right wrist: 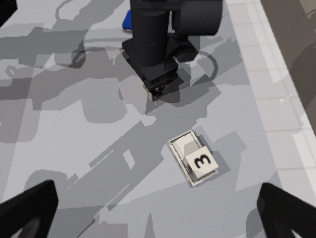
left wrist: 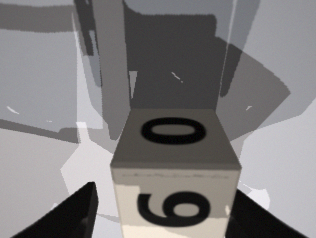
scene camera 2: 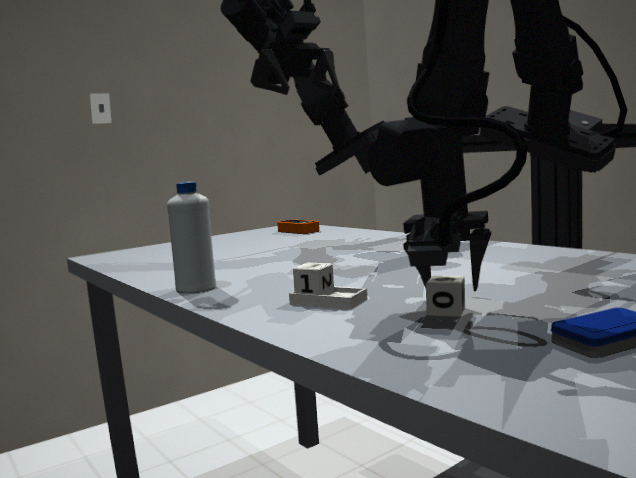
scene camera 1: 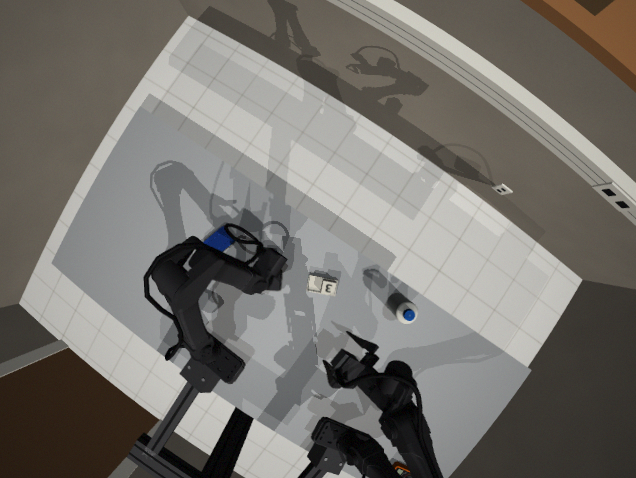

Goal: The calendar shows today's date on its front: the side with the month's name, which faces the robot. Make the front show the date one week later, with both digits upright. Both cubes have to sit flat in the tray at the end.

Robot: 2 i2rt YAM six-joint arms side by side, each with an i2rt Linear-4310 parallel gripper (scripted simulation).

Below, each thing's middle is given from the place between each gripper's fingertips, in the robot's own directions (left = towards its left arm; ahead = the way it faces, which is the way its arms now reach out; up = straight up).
Right now my left hand is 80 mm short of the calendar tray (scene camera 2: 343, 297), 170 mm to the left of it and 30 mm above it.
Right now the calendar tray is 70 mm ahead of my right hand (scene camera 2: 313, 90), 100 mm to the left of it and 320 mm below it.
